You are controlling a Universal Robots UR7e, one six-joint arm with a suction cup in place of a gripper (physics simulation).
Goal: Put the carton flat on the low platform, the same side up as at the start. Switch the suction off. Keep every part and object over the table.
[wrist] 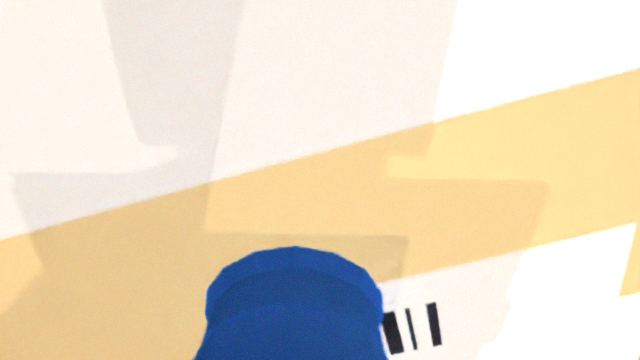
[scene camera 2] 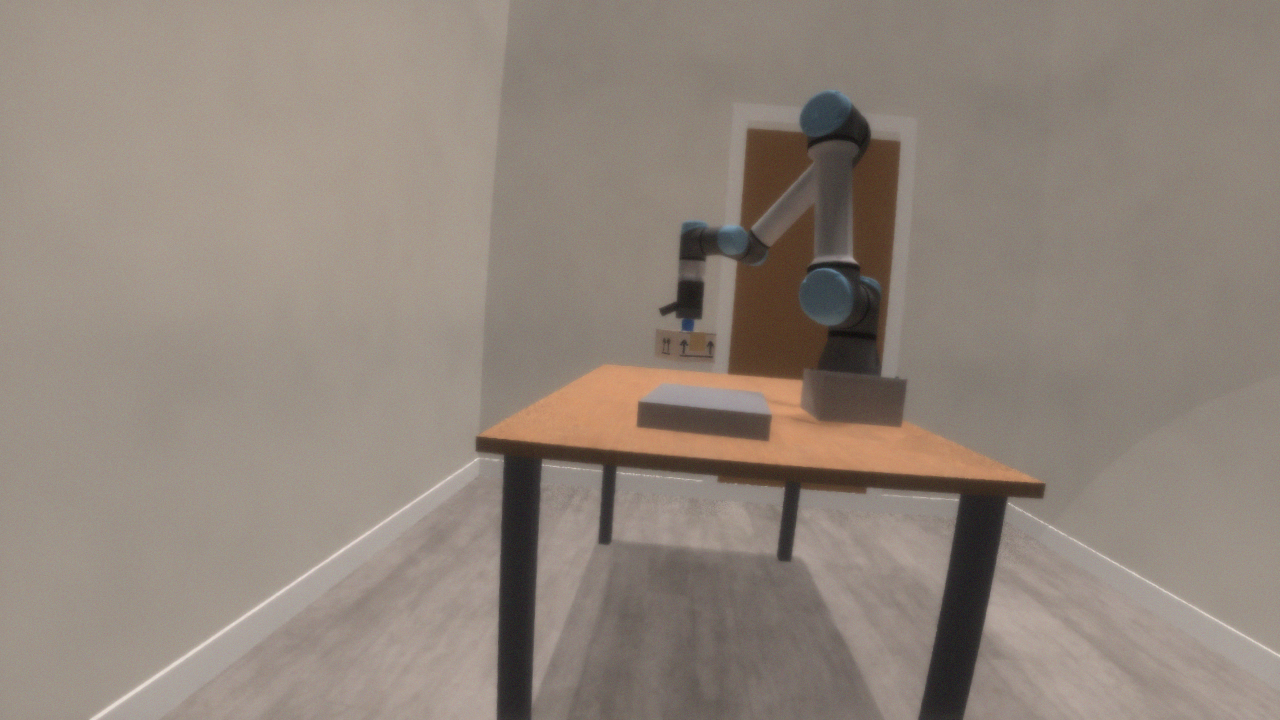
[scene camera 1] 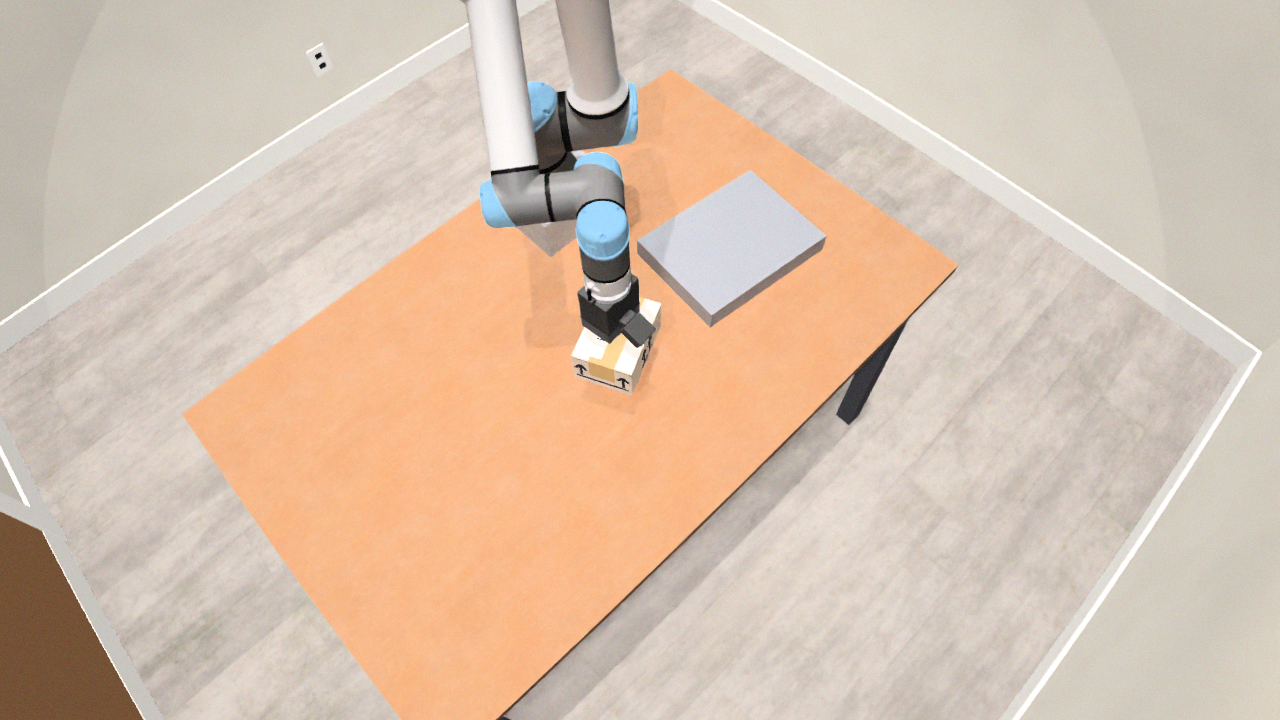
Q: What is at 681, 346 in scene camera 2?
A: A carton.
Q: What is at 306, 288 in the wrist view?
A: The suction cup.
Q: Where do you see a low grey platform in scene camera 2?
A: At 732, 413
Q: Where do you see a low grey platform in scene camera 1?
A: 718, 254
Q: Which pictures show the carton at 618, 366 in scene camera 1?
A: The wrist view, scene camera 2 and scene camera 1: all of them.
